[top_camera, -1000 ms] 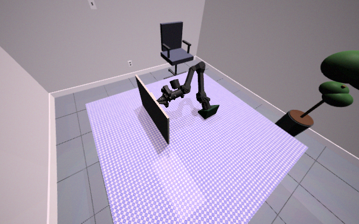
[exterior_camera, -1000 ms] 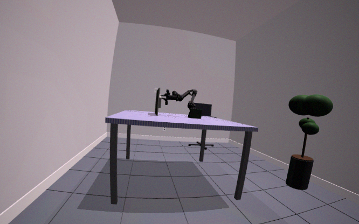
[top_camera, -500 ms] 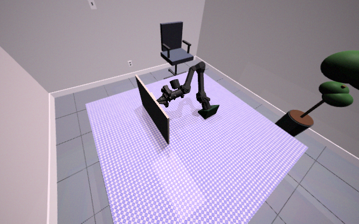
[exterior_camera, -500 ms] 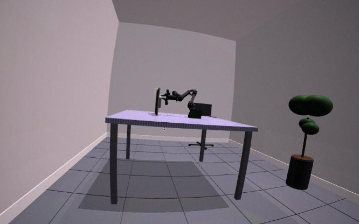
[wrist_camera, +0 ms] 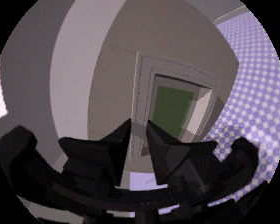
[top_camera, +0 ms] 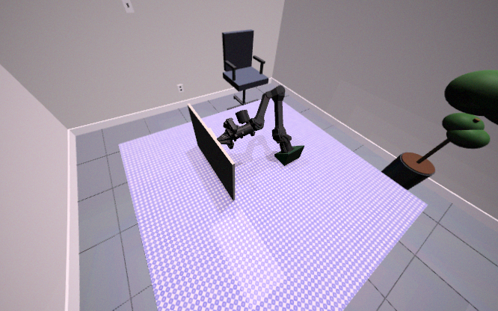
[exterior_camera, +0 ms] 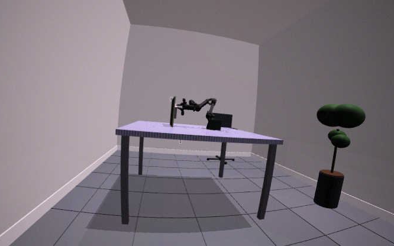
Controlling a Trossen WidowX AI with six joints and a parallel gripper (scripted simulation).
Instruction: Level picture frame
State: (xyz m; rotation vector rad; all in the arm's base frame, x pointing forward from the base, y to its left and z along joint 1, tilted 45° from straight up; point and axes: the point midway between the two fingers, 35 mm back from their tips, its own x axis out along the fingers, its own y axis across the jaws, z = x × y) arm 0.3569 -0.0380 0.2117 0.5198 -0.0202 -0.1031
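Right now the picture frame is 5 cm below my gripper tip, 1 cm to the right of it and 1 cm ahead of it. From my gripper tip the other things lie so: wall panel: 7 cm below, 2 cm ahead, 1 cm to the right.
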